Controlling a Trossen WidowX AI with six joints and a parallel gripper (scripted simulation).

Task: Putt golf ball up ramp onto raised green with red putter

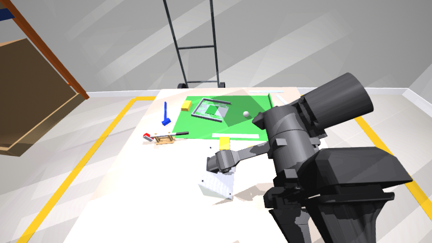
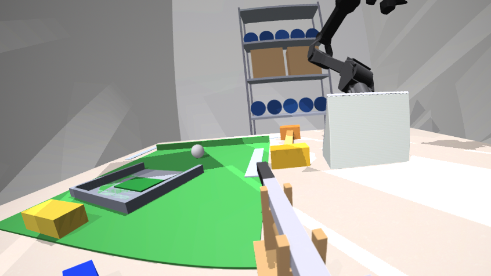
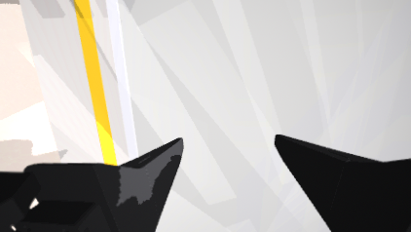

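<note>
My gripper tip is now 550 mm short of the wooden stand, 520 mm to the right of it and 490 mm above it. The rest, counted from my gripper tip: blue putter 830 mm ahead, 600 mm to the left, 510 mm below; white golf ball 770 mm ahead, 500 mm below, 30 mm to the right; green mat 800 mm ahead, 520 mm below, 120 mm to the left.
</note>
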